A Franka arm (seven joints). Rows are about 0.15 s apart.
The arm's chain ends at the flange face. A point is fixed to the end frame.
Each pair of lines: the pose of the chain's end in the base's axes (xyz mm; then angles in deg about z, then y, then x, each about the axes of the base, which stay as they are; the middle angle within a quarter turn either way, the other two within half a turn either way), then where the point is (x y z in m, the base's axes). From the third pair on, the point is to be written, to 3 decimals.
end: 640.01 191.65 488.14 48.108 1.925 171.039
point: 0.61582 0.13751 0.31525
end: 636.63 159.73 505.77 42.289 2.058 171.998
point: 0.61571 0.10561 0.33245
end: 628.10 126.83 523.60 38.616 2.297 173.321
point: 0.610 0.075 0.349
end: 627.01 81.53 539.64 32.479 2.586 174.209
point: 0.613 0.030 0.365
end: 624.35 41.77 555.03 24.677 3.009 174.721
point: 0.617 -0.011 0.380
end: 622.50 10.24 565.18 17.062 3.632 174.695
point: 0.622 -0.044 0.391
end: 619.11 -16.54 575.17 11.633 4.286 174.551
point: 0.624 -0.073 0.401
